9 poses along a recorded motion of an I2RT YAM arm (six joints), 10 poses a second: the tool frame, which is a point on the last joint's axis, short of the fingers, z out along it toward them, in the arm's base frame.
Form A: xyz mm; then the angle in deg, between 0 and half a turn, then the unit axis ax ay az.
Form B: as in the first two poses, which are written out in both.
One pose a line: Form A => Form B
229, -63, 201, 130.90, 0.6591, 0.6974, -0.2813 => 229, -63, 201, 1.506, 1.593, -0.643
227, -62, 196, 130.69, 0.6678, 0.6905, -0.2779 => 227, -62, 196, 1.523, 1.575, -0.634
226, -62, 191, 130.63, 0.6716, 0.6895, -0.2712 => 226, -62, 191, 1.531, 1.572, -0.618
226, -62, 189, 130.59, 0.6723, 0.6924, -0.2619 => 226, -62, 189, 1.532, 1.578, -0.597
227, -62, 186, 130.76, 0.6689, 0.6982, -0.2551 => 227, -62, 186, 1.527, 1.593, -0.582
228, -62, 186, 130.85, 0.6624, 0.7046, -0.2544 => 228, -62, 186, 1.513, 1.609, -0.581
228, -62, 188, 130.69, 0.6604, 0.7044, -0.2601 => 228, -62, 188, 1.506, 1.607, -0.593
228, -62, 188, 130.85, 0.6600, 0.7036, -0.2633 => 228, -62, 188, 1.507, 1.607, -0.601
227, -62, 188, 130.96, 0.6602, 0.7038, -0.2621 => 227, -62, 188, 1.509, 1.609, -0.599
